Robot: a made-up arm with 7 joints. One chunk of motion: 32 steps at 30 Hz.
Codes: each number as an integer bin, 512 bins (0 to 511) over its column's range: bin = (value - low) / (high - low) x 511, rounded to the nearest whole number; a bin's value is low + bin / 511 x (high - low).
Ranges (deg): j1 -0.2..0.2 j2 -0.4..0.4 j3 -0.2..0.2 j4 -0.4..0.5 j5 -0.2..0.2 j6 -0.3..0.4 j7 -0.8..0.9
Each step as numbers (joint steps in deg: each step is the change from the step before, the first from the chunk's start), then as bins.
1 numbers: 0.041 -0.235 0.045 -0.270 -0.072 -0.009 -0.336
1 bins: 308 105 313 74 164 212 139
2 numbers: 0.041 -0.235 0.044 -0.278 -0.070 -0.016 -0.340
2 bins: 308 105 312 69 166 207 138
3 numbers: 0.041 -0.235 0.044 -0.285 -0.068 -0.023 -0.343
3 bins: 308 105 312 65 169 202 137
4 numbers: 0.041 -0.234 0.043 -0.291 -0.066 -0.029 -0.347
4 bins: 308 106 310 62 171 198 136
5 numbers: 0.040 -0.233 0.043 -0.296 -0.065 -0.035 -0.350
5 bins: 307 107 310 59 172 193 135
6 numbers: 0.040 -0.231 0.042 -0.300 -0.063 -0.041 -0.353
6 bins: 307 108 309 57 175 189 134
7 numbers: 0.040 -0.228 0.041 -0.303 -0.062 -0.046 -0.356
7 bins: 307 110 308 55 176 185 133
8 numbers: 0.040 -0.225 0.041 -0.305 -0.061 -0.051 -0.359
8 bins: 307 112 308 54 178 182 133
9 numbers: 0.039 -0.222 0.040 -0.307 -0.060 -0.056 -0.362
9 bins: 305 114 307 53 179 178 132
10 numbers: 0.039 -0.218 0.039 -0.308 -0.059 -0.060 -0.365
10 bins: 305 116 305 52 180 175 131
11 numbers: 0.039 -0.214 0.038 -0.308 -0.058 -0.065 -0.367
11 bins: 305 119 304 52 181 172 130
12 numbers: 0.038 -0.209 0.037 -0.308 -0.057 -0.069 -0.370
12 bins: 304 122 303 52 183 169 129
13 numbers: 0.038 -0.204 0.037 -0.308 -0.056 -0.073 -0.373
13 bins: 304 125 303 52 184 166 128
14 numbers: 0.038 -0.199 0.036 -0.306 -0.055 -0.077 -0.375
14 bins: 304 128 301 53 185 163 128
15 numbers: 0.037 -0.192 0.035 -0.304 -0.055 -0.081 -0.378
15 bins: 303 133 300 55 185 160 127
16 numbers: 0.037 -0.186 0.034 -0.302 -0.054 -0.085 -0.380
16 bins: 303 137 299 56 187 157 126
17 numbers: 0.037 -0.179 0.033 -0.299 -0.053 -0.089 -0.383
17 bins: 303 141 298 57 188 154 125
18 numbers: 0.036 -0.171 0.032 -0.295 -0.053 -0.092 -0.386
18 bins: 301 146 296 60 188 152 124
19 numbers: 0.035 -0.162 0.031 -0.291 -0.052 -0.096 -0.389
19 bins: 300 152 295 62 189 149 124
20 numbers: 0.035 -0.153 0.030 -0.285 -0.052 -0.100 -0.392
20 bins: 300 158 294 65 189 146 123
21 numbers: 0.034 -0.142 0.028 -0.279 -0.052 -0.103 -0.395
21 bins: 299 165 291 69 189 144 122
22 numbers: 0.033 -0.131 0.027 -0.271 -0.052 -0.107 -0.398
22 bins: 298 172 290 73 189 141 121
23 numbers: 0.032 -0.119 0.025 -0.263 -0.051 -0.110 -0.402
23 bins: 296 179 287 78 190 139 120
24 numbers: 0.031 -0.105 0.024 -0.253 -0.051 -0.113 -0.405
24 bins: 295 188 286 83 190 137 119
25 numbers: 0.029 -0.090 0.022 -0.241 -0.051 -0.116 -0.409
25 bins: 293 198 284 90 190 134 118
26 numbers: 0.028 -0.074 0.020 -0.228 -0.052 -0.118 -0.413
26 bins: 291 208 281 98 189 133 116
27 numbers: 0.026 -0.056 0.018 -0.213 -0.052 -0.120 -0.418
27 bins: 289 220 278 106 189 131 115
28 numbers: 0.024 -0.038 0.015 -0.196 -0.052 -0.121 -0.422
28 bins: 286 231 275 116 189 131 114
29 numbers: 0.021 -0.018 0.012 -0.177 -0.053 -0.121 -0.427
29 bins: 282 244 271 127 188 131 112
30 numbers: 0.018 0.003 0.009 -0.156 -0.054 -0.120 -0.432
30 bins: 278 257 267 139 187 131 111
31 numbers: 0.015 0.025 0.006 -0.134 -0.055 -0.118 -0.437
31 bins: 275 271 263 151 185 133 109
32 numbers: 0.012 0.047 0.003 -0.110 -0.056 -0.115 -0.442
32 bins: 271 286 259 165 184 135 108
